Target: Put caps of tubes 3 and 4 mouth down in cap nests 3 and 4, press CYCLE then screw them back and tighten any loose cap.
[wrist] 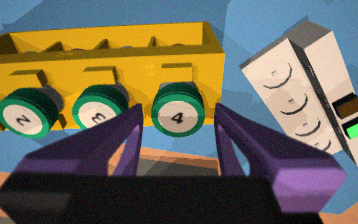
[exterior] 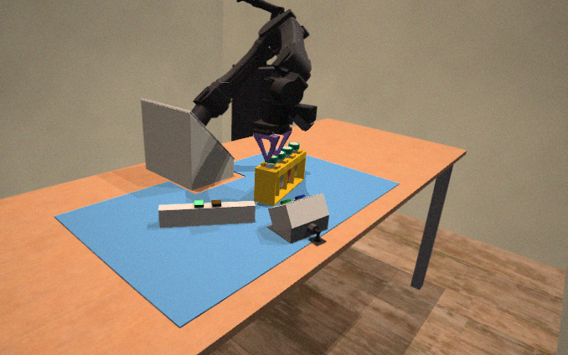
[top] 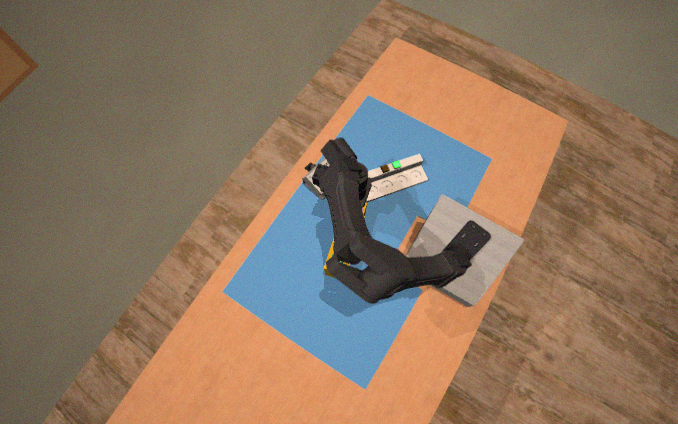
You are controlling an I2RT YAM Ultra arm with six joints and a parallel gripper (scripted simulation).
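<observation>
Right now my hand is 1 cm above the cap 4. Round my hand: cap 3 (2 cm behind, 5 cm to the left, 1 cm below); then blue key (14 cm ahead, 3 cm to the right, 6 cm below); then cap 2 (4 cm behind, 10 cm to the left, 1 cm below).
</observation>
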